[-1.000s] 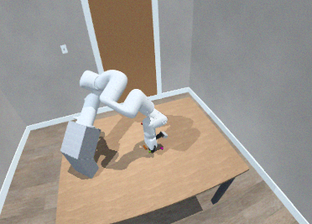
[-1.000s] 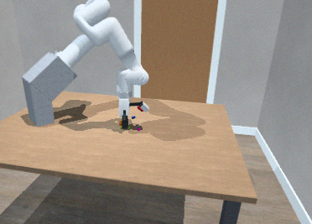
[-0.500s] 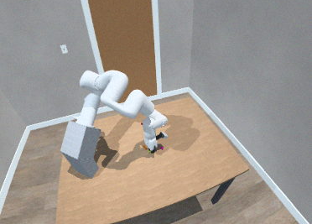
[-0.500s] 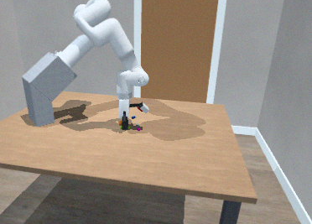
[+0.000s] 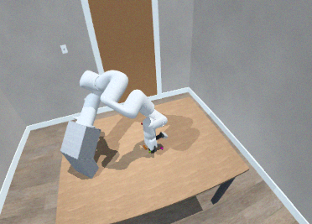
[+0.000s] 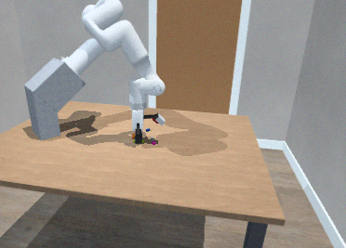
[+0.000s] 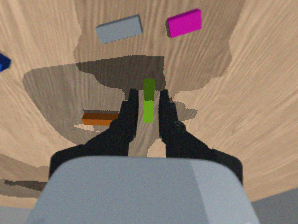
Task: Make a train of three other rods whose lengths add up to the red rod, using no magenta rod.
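Right now my hand is 20 mm above the lime rod. The rest, counted from my hand: orange rod (50 mm behind, 30 mm to the left, 20 mm below); grey rod (40 mm ahead, 50 mm to the left, 20 mm below); magenta rod (70 mm ahead, 20 mm to the left, 20 mm below).
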